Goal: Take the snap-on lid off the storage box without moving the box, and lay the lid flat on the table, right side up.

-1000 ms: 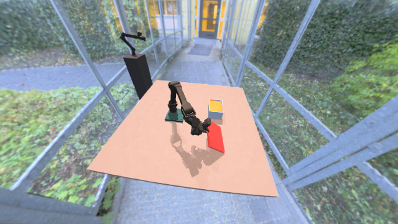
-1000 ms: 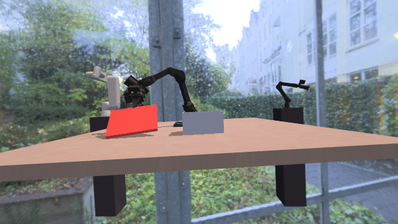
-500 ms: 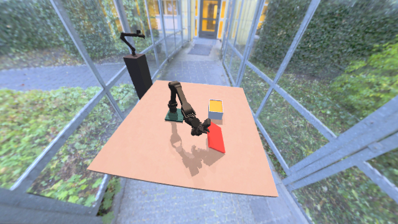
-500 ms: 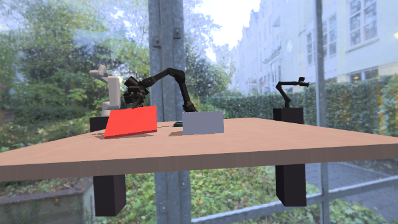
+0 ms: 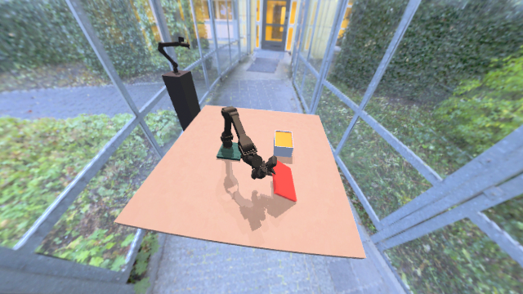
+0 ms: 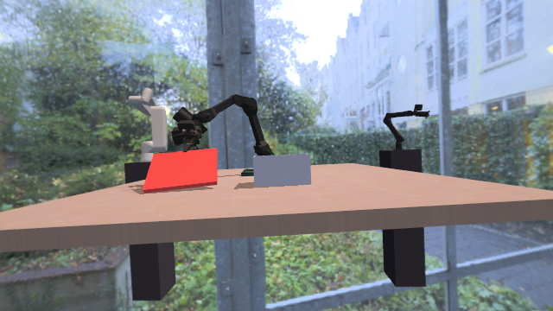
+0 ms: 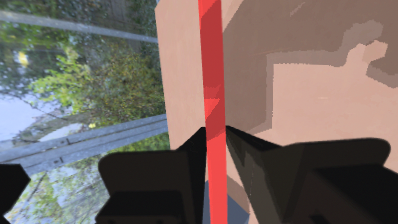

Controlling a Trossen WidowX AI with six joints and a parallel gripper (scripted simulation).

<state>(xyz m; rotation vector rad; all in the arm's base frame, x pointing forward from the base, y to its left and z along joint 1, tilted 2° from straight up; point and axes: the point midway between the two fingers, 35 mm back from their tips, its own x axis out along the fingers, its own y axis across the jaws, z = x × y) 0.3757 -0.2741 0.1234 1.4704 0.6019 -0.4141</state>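
The red lid lies 6 cm ahead of my gripper tip, 2 cm to the left of it and 5 cm below it. The rest, counted from my gripper tip: grey storage box 2 cm ahead, 37 cm to the left, 7 cm below.
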